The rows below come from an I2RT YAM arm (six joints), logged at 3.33 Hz.
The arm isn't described. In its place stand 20 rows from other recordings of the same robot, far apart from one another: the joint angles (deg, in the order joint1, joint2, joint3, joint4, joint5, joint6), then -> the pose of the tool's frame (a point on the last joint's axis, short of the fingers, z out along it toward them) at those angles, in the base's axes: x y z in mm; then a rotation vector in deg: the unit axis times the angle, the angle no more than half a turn.
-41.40 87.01 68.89 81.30 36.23 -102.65 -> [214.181, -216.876, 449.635, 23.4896, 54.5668, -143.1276]
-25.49 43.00 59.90 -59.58 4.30 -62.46 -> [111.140, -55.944, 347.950, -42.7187, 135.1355, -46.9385]
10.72 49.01 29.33 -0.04 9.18 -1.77 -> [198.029, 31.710, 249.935, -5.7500, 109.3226, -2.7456]
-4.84 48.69 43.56 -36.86 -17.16 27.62 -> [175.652, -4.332, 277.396, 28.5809, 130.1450, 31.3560]
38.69 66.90 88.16 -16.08 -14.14 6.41 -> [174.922, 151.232, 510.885, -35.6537, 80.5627, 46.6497]
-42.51 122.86 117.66 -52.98 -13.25 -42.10 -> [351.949, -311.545, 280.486, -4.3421, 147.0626, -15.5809]
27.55 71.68 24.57 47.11 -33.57 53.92 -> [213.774, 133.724, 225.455, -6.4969, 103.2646, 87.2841]
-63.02 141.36 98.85 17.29 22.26 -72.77 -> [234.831, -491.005, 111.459, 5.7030, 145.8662, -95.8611]
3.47 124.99 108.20 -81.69 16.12 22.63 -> [407.170, 14.787, 209.437, -27.0588, -171.2584, 26.8194]
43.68 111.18 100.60 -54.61 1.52 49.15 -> [299.494, 284.698, 274.191, 8.1052, 159.8788, 24.0413]
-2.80 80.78 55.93 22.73 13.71 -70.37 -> [332.930, -24.730, 321.559, -45.5088, 88.6387, -66.4025]
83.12 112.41 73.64 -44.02 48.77 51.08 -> [69.881, 355.658, 154.234, -32.7153, 127.5645, -15.5801]
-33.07 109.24 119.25 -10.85 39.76 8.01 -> [355.619, -258.730, 462.942, 61.1094, 72.4340, -50.5966]
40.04 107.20 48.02 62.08 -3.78 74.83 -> [292.860, 249.154, 191.575, 26.8998, 97.6131, 91.5086]
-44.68 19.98 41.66 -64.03 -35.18 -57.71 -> [52.524, -23.094, 280.520, -31.1046, 120.4103, -17.9126]
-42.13 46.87 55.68 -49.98 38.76 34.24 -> [95.577, -116.503, 335.998, 93.9893, 86.8607, -48.2968]
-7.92 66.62 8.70 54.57 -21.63 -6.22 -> [202.976, -14.988, 173.844, -15.1617, 91.9453, 6.7399]
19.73 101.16 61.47 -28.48 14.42 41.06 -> [321.417, 105.856, 161.516, 32.1944, 150.6544, -1.7788]
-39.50 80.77 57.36 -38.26 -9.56 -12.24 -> [218.351, -172.332, 235.767, 32.3498, 146.8791, -5.2454]
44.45 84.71 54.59 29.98 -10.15 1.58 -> [243.123, 247.288, 305.065, -41.5630, 83.3710, 43.7760]
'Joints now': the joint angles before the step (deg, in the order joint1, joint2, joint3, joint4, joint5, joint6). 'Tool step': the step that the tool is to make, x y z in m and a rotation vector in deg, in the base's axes. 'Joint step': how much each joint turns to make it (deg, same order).
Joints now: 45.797, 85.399, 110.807, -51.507, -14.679, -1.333
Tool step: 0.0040, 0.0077, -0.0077, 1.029, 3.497, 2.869
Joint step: 0.024, 1.088, -0.739, 0.607, -3.991, 1.672
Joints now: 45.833, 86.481, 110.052, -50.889, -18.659, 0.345
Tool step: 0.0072, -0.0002, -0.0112, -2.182, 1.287, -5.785
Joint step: -0.436, 0.025, -2.135, 0.278, 4.999, 2.080
